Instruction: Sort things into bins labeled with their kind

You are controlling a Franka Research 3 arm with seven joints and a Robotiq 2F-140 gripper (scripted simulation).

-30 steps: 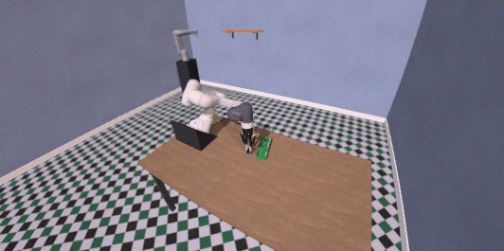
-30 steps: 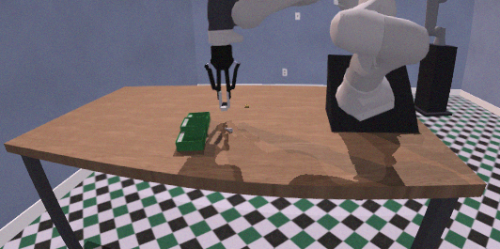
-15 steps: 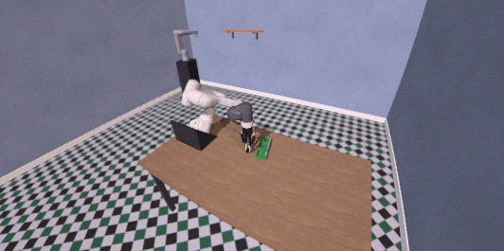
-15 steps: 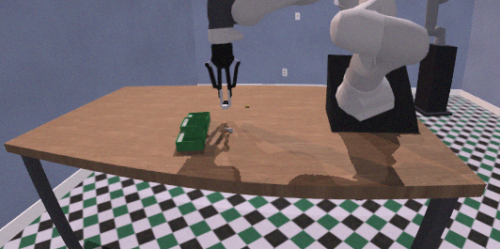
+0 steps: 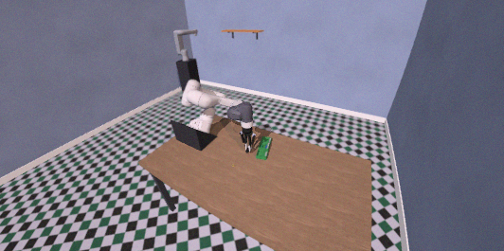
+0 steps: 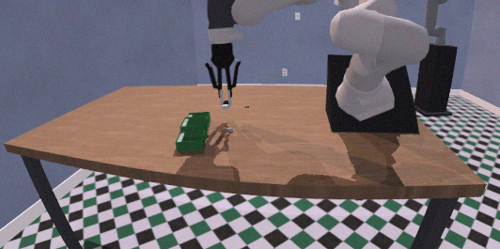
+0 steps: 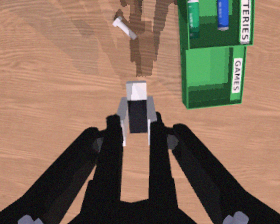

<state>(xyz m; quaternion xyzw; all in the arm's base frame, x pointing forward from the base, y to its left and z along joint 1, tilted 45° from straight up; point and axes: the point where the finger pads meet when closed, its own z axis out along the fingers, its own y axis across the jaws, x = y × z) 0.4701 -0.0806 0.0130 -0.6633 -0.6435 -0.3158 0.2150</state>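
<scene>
Now: the joined green bins 10 cm ahead of my hand, 11 cm to the left of it and 7 cm below it. Round my hand: grey piece: 2 cm behind, 10 cm to the left, 9 cm below; then green cylinder: 8 cm ahead, 11 cm to the left, 8 cm below; then black-and-white block: 1 cm to the left, 3 cm below.
</scene>
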